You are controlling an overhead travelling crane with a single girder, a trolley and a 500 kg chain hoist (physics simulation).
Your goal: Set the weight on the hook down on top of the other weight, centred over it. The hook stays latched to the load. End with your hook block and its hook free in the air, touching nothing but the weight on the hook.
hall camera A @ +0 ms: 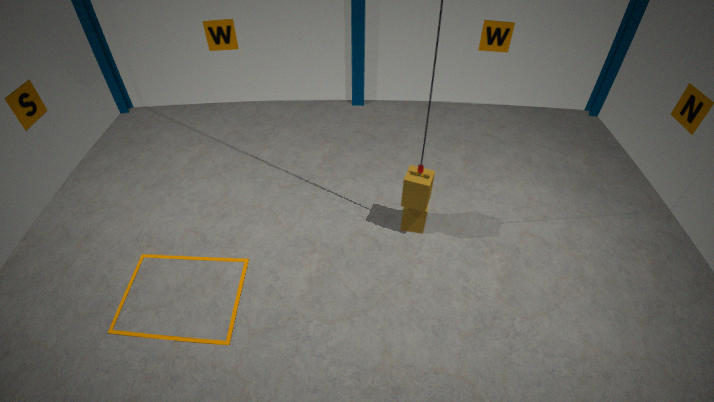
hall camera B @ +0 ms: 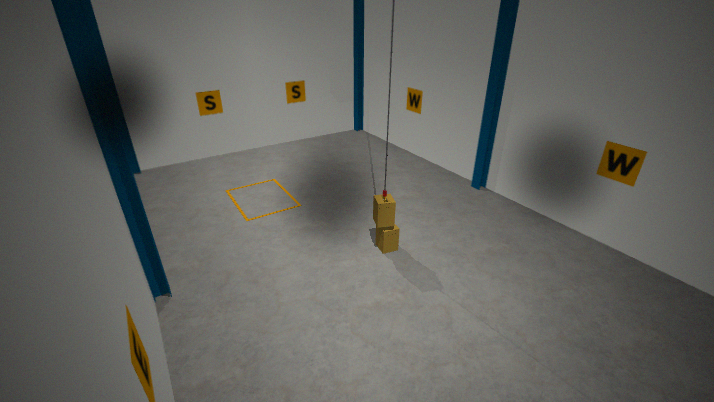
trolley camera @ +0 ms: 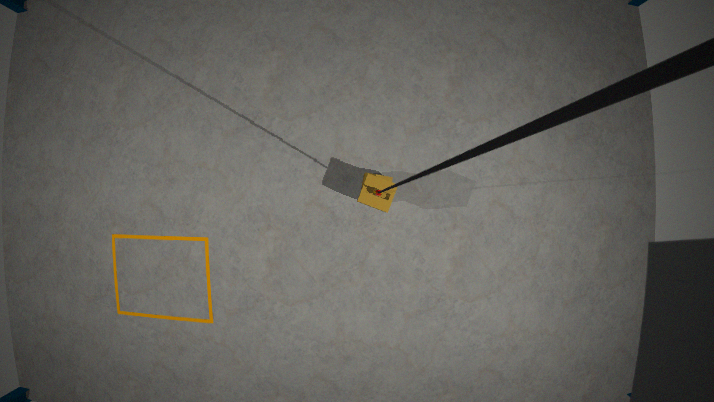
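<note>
My hook block [hall camera A: 420, 169] [hall camera B: 385, 193] [trolley camera: 378, 192] is red and hangs on the chain, its hook latched to the upper yellow weight [hall camera A: 417, 194] [hall camera B: 384, 212] [trolley camera: 375, 202]. The upper weight looks nearly upright, a little tilted in hall camera A. The other yellow weight [hall camera A: 414, 222] [hall camera B: 390, 241] stands on the floor below it. In hall camera B the upper weight sits offset to the left, and a strip of the lower weight's top shows at the right. Whether the two touch is not clear. In the trolley camera the upper weight hides the lower one.
An orange outlined square [hall camera A: 175, 339] [hall camera B: 274, 213] [trolley camera: 165, 317] is marked on the floor, well away from the weights. Blue columns [hall camera A: 358, 55] [hall camera B: 492, 95] stand along the walls. Shadows of the weights and chain fall on the floor. Dark blurred spots cover parts of hall camera B.
</note>
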